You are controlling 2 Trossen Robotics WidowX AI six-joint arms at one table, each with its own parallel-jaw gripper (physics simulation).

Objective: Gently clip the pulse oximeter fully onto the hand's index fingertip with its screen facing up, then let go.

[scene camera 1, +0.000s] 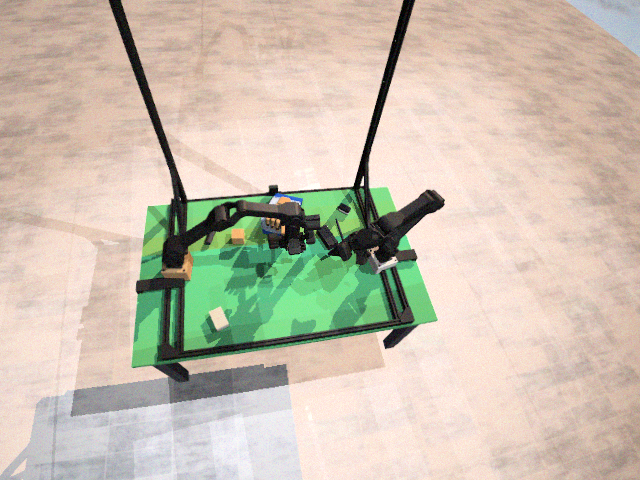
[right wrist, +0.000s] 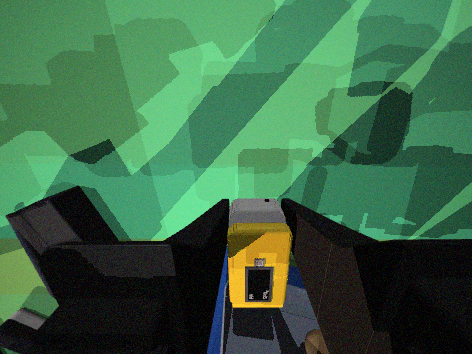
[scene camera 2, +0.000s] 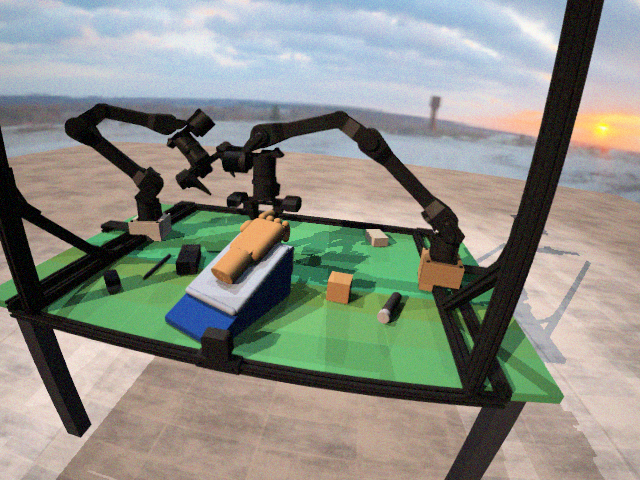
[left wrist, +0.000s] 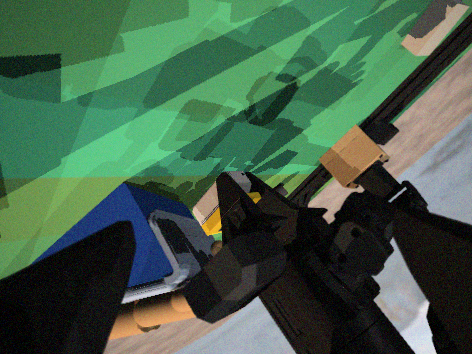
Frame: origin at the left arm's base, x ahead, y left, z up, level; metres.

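Seen in the pictures: left gripper, fingertip midpoint: (scene camera 1: 332,250) (scene camera 2: 223,185) (left wrist: 264,227); right gripper, fingertip midpoint: (right wrist: 255,205) (left wrist: 232,175); left arm's base, link origin: (scene camera 1: 383,255) (scene camera 2: 149,217); right arm's base, link origin: (scene camera 1: 175,261) (scene camera 2: 442,257) (left wrist: 367,172).
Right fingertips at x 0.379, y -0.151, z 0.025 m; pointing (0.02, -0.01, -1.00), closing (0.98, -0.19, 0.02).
Pixels of each thing's top centre, then the offset from my right fingertips to it.
- yellow pulse oximeter, top centre: (right wrist: 259,278) (left wrist: 236,218) dy -0.023, dx -0.005, dz +0.031 m
- orange cube, top centre: (scene camera 2: 340,277) (scene camera 1: 237,233) dy -0.174, dx +0.185, dz -0.034 m
- beige block, top centre: (left wrist: 442,31) (scene camera 2: 377,233) (scene camera 1: 218,317) dy +0.167, dx +0.357, dz -0.054 m
- dark cylinder, top centre: (scene camera 2: 391,301) dy -0.234, dx +0.292, dz -0.056 m
- black pen, top centre: (right wrist: 34,266) (scene camera 2: 156,264) dy -0.069, dx -0.277, dz -0.074 m
The yellow pulse oximeter (right wrist: 259,261) (left wrist: 213,222) sits between the fingers of my right gripper (right wrist: 255,205) (scene camera 1: 290,239) (scene camera 2: 264,208), which is shut on it. Its dark screen faces the right wrist camera. The gripper hangs just above the fingertips of the orange hand (scene camera 2: 251,243) (scene camera 1: 272,222) (left wrist: 157,312). The hand lies on a grey pad on a blue wedge (scene camera 2: 263,292) (left wrist: 143,232). One fingertip (right wrist: 315,342) shows at the bottom of the right wrist view, below the oximeter. My left gripper (scene camera 1: 336,249) (scene camera 2: 194,181) is open and empty, raised beside the right gripper.
An orange cube (scene camera 2: 339,287) (scene camera 1: 237,235), a beige block (scene camera 2: 377,237) (scene camera 1: 219,318) and a dark cylinder (scene camera 2: 390,308) lie on the green table. Two black blocks (scene camera 2: 189,259) (scene camera 2: 112,281) and a black pen (scene camera 2: 157,266) lie near the left arm's base. Black frame rails edge the table.
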